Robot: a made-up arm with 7 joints.
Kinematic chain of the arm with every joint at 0, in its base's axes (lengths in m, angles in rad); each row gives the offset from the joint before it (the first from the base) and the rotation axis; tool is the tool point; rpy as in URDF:
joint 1: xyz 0 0 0.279 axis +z
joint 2: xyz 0 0 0 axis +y
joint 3: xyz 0 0 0.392 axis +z
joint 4: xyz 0.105 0 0 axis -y
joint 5: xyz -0.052 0 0.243 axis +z
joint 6: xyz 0 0 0 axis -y
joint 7: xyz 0.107 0 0 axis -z
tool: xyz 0 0 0 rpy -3.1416 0 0
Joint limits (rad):
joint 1: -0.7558..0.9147
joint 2: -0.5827..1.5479
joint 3: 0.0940..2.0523
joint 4: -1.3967..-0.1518
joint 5: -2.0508..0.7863
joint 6: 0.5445..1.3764
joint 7: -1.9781..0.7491
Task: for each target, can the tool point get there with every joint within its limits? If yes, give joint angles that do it. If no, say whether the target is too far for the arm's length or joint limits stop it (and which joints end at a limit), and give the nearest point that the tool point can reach.
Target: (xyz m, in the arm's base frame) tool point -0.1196 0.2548 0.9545
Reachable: yes | joints 0.0886 -0.3566 1.1877 -0.6578 -0.7579 1.0600 -1.1613
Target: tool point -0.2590 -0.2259 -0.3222
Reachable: no: joint limits stop it (at a limit: joint 1, joint 2, joint 3, joint 4, joint 6) | nearest point 0.3032 -0.3058 -0.1173 | short by 0.604 m
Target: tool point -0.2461 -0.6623 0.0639
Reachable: no: joint limits stop it (at a limit: joint 1, joint 3, joint 4, joint 6) | nearest point 0.3196 -0.3710 -0.1017 | short by 0.657 m
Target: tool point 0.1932 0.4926 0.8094
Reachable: yes | joints 0.7536 0.5686 1.2559 -0.5828 -1.4987 1.1758 0.1279
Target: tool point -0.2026 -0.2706 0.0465
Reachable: no: joint limits stop it (at a limit: joint 1, joint 2, joint 3, joint 4, joint 6) | nearest point 0.3023 -0.3138 -0.1169 | short by 0.532 m
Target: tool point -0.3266 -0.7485 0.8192
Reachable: no: too far | nearest point -0.3855 -0.3183 0.8110 | short by 0.434 m
